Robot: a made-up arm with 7 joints.
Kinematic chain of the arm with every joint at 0, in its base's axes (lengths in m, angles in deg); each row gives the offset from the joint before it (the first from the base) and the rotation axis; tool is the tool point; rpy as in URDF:
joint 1: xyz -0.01 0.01 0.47 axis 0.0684 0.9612 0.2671
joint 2: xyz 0.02 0.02 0 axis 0.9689 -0.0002 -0.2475
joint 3: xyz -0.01 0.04 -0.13 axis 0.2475 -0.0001 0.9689
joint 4: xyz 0.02 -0.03 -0.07 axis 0.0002 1 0
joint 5: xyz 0.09 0 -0.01 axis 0.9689 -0.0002 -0.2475
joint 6: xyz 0.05 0.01 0.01 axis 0.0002 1 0
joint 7: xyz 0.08 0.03 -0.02 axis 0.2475 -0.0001 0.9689
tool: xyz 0 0.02 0.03 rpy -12.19 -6.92 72.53
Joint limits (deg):
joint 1: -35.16..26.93
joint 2: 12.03..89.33
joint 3: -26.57..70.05
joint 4: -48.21..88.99
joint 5: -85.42..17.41
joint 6: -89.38..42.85
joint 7: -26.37..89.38
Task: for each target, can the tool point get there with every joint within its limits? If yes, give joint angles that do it. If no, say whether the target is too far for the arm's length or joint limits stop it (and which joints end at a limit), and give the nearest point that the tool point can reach.
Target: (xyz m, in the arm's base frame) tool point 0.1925 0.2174 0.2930
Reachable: yes | joints 16.17 56.47 -6.87 -1.97 -46.53 3.23 62.11
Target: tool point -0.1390 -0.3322 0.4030
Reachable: no: joint limits stop it (at a limit: joint 1, joint 2, joint 3, joint 4, joint 5, joint 7) | nearest point 0.0686 -0.0084 0.5173 | short by 0.401 m
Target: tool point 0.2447 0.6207 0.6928
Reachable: no: too far | nearest point 0.1591 0.4199 0.6189 | short by 0.230 m
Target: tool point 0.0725 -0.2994 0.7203
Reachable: no: joint limits stop it (at a limit: joint 1, joint 2, joint 4, joint 5, joint 7) | nearest point 0.0721 -0.0111 0.6325 | short by 0.301 m
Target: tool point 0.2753 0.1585 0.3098
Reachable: yes | joints -19.00 23.00 3.50 42.78 -2.90 -44.72 58.87
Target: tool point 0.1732 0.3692 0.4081
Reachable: yes | joints -3.03 47.10 42.87 22.52 -54.68 11.85 56.56
